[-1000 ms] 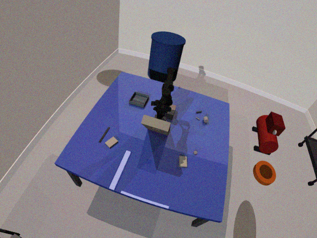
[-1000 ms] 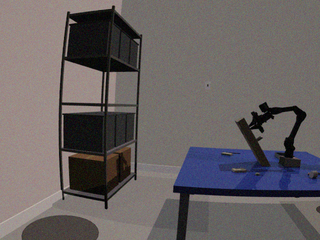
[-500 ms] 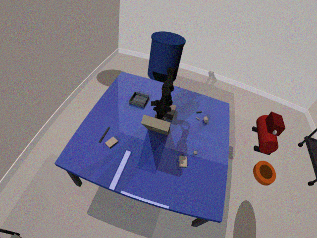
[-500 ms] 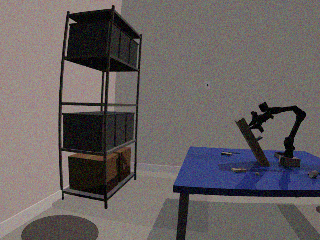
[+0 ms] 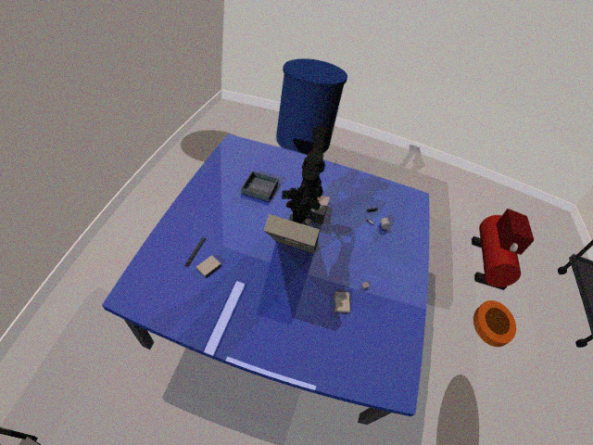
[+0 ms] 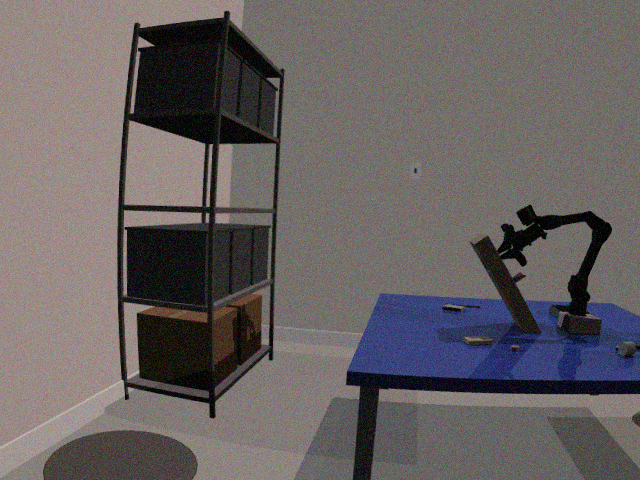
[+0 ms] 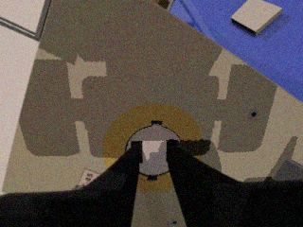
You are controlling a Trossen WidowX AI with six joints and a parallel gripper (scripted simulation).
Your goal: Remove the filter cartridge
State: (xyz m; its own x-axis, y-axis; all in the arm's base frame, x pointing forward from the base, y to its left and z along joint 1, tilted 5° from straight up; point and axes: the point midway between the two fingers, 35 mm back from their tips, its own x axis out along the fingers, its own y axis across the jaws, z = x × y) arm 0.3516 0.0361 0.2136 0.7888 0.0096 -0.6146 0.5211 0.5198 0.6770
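The round grey filter cartridge lies 10 mm ahead of my gripper tip and 10 mm below it. The rest, counted from my gripper tip: dark tray 410 mm behind, 310 mm to the right, 260 mm below.
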